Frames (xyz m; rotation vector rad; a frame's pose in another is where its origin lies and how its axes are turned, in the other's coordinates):
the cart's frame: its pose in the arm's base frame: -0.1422 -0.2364 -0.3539 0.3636 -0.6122 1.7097
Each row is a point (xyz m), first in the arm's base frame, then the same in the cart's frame.
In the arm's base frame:
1: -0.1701 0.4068 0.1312
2: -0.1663 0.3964 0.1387
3: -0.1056 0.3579 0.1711
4: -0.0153 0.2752 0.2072
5: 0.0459 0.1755 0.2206
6: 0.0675 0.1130 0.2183
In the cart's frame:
1: 0.7898 -0.1593 0.0238
2: 0.7847 -0.1631 0.0356
3: 0.7577 -0.2231 0.0789
4: 0.6904 -0.3066 0.1483
5: 0.6037 -0.3549 0.2116
6: 0.5472 -0.3667 0.2440

